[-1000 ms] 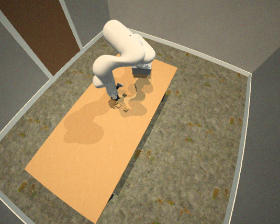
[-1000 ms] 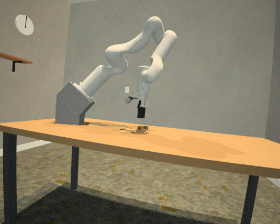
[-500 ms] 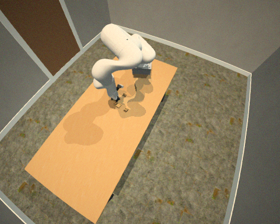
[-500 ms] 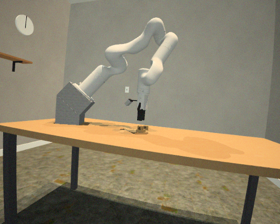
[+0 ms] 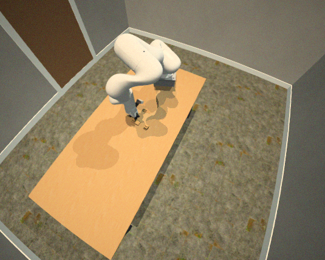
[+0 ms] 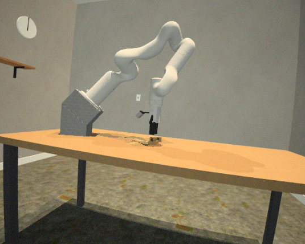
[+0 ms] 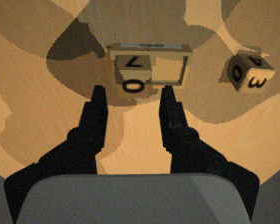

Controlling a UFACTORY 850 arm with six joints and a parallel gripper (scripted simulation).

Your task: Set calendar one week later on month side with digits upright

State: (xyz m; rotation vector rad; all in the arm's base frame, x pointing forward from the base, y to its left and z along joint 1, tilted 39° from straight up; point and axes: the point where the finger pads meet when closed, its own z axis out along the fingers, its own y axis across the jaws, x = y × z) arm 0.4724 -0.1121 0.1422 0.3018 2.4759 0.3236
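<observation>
Right now the wooden calendar tray is 2 cm to the left of my hand and 7 cm below it.
</observation>
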